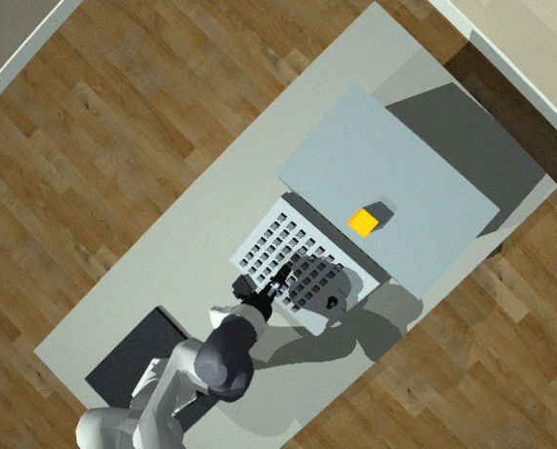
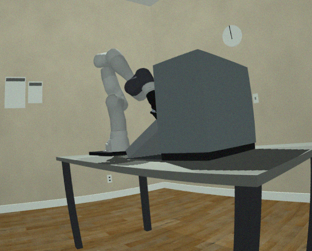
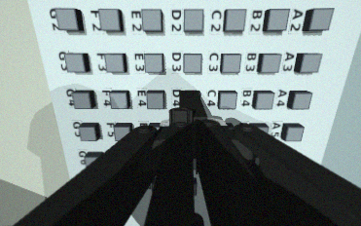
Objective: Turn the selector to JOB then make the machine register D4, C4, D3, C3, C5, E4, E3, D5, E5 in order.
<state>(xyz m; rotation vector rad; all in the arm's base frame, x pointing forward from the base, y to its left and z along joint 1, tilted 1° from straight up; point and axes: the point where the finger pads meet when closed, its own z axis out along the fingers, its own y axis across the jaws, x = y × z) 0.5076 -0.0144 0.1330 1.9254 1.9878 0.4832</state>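
Now: hand 2 cm short of the key D4 and 4 cm above it. Round my hand: D5 key: 2 cm ahead, 3 cm to the right, 4 cm below; then E3 key: 1 cm behind, 3 cm to the left, 5 cm below; then key C5: 5 cm ahead, 3 cm to the right, 2 cm below.
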